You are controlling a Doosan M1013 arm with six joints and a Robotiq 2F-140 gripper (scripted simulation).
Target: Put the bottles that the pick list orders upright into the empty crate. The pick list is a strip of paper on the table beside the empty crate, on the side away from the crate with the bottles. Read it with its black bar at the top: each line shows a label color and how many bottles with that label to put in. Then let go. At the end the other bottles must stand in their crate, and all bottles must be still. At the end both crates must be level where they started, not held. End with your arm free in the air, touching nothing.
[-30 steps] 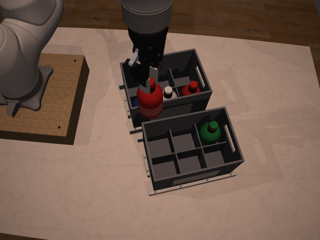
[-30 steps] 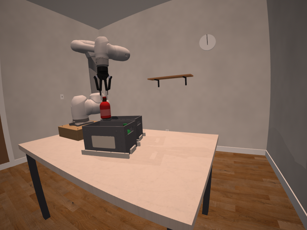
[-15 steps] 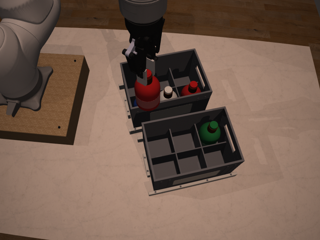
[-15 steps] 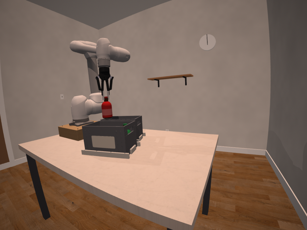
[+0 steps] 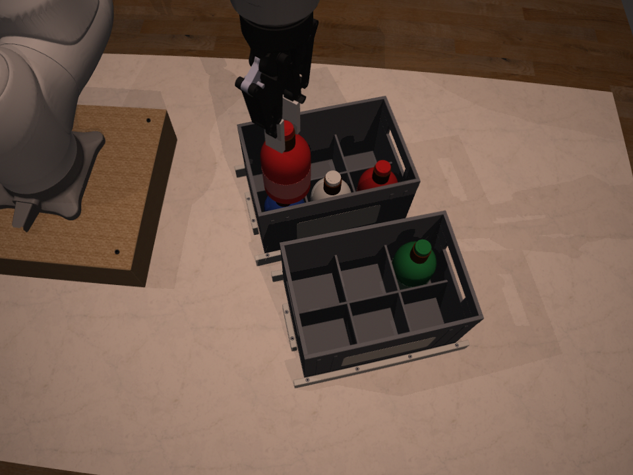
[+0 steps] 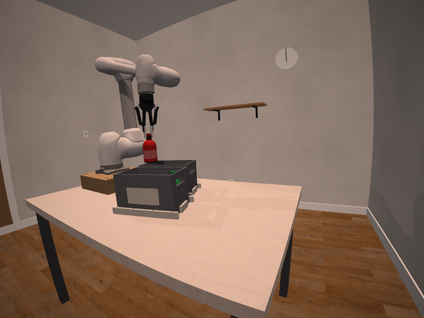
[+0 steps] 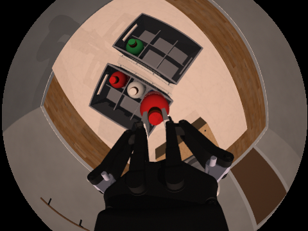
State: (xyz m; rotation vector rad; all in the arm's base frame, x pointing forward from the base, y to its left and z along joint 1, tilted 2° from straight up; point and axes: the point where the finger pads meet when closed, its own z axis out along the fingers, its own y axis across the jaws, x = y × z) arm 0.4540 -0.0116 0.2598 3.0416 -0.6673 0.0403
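Right now my hand is 10 mm past the blue bottle, 10 mm to the right of it and 260 mm above it. Also, from my hand: green bottle 230 mm ahead, 60 mm to the right, 260 mm below; then pick list 10 mm behind, 220 mm to the left, 350 mm below; then white bottle 70 mm ahead, 40 mm to the left, 260 mm below.
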